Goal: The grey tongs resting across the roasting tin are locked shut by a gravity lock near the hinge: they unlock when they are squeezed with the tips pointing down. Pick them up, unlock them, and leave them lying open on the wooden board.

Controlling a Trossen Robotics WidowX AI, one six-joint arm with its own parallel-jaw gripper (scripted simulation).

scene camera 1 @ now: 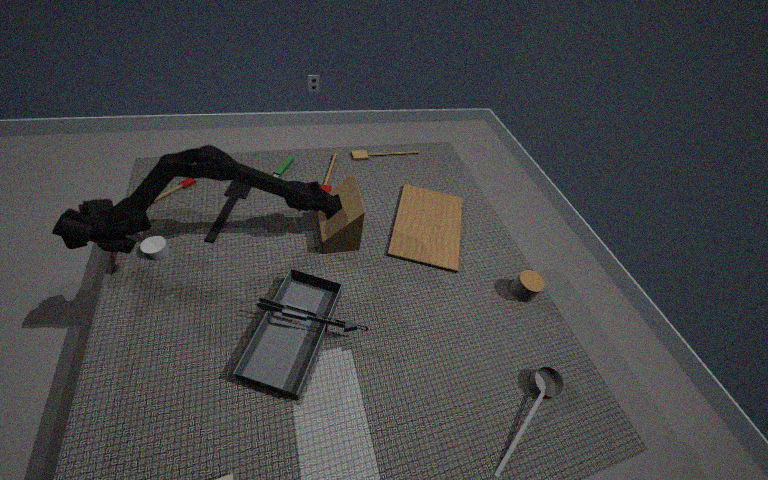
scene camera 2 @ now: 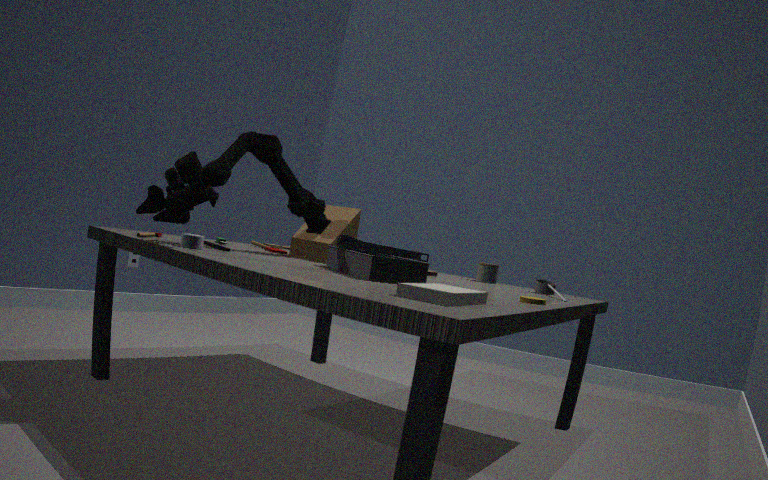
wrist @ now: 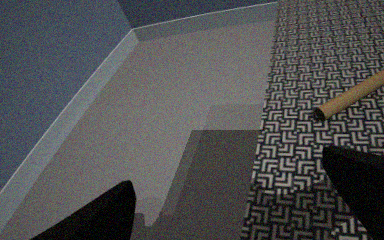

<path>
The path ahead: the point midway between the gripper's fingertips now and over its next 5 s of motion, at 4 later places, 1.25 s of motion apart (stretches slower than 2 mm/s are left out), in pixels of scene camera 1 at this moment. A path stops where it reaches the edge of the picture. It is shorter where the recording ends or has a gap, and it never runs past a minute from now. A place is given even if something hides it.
The gripper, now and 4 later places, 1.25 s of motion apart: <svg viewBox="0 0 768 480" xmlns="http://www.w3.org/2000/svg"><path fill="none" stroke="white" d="M105 220L205 344L302 305L300 315L299 304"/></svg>
</path>
